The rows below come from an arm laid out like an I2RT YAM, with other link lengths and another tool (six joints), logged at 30 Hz.
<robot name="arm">
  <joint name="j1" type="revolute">
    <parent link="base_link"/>
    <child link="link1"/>
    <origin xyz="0 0 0.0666" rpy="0 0 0"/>
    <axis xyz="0 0 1"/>
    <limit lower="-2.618" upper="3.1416"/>
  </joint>
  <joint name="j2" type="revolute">
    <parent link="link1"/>
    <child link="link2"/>
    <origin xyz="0.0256 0.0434 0.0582" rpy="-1.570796 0 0"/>
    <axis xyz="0 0 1"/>
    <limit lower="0" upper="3.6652"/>
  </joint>
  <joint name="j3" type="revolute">
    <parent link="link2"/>
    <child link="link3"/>
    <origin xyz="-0.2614 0 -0.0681" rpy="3.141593 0 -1.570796"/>
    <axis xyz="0 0 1"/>
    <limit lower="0" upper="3.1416"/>
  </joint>
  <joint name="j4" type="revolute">
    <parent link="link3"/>
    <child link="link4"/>
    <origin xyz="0.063 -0.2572 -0.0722" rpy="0 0 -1.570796"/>
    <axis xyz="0 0 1"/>
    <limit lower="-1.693" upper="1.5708"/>
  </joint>
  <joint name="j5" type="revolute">
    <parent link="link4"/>
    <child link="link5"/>
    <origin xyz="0.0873 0.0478 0.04" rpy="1.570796 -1.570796 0"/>
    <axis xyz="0 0 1"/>
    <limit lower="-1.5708" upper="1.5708"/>
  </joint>
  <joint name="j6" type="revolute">
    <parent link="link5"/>
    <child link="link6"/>
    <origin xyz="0 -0.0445 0.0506" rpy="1.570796 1.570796 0"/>
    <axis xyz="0 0 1"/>
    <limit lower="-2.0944" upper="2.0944"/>
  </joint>
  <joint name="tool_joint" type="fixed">
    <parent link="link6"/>
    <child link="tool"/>
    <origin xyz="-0.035 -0.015 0.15" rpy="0 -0.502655 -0.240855"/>
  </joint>
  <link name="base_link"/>
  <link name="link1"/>
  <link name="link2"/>
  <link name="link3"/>
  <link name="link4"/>
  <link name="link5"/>
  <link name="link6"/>
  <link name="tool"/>
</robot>
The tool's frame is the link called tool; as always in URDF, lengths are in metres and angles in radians.
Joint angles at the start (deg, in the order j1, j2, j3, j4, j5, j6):
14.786, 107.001, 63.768, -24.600, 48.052, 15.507
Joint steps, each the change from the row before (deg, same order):
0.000, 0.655, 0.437, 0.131, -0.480, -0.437
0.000, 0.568, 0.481, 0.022, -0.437, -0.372
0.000, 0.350, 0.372, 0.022, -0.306, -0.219
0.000, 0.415, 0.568, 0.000, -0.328, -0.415
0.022, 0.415, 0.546, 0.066, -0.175, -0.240
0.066, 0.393, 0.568, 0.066, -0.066, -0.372
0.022, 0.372, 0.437, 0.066, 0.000, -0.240
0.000, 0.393, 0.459, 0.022, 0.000, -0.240
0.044, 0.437, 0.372, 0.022, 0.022, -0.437
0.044, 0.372, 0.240, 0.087, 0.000, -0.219
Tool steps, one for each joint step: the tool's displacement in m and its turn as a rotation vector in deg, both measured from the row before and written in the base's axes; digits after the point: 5 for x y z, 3 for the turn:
0.00183, 0.00161, -0.00276, 0.218, 0.482, 0.453
0.00184, 0.00153, -0.00204, 0.214, 0.407, 0.398
0.00164, 0.00118, -0.00095, 0.190, 0.170, 0.253
0.00254, 0.00141, -0.00042, 0.152, 0.194, 0.387
0.00272, 0.00126, -0.00020, 0.102, 0.003, 0.242
0.00283, 0.00127, 0.00030, -0.043, 0.017, 0.329
0.00210, 0.00063, -0.00013, -0.073, 0.025, 0.175
0.00202, 0.00044, -0.00021, -0.084, 0.066, 0.153
0.00132, 0.00045, -0.00088, -0.225, 0.311, 0.314
0.00098, 0.00051, -0.00115, -0.109, 0.181, 0.184

